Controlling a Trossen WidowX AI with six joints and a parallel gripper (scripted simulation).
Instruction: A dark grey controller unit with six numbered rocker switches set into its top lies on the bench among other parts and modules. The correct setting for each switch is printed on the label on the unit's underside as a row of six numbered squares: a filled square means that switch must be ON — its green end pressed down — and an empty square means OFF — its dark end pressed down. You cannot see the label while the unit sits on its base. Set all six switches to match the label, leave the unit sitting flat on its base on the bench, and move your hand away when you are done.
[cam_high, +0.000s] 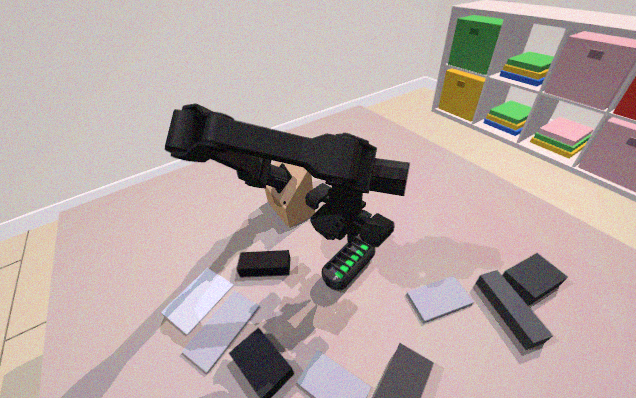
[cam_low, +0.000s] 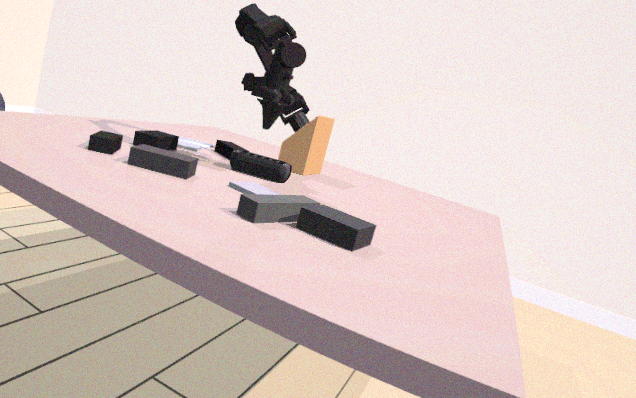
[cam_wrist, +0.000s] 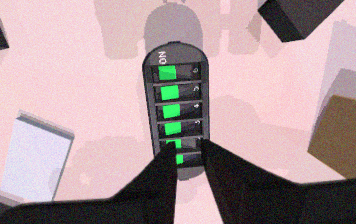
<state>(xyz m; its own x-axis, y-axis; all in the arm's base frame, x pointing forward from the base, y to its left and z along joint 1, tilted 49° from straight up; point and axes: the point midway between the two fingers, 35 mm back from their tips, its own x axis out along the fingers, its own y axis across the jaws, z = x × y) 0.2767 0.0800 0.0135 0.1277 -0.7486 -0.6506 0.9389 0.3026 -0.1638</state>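
The dark module lies 17 cm to the right of my gripper tip, 11 cm behind it and 10 cm below it.
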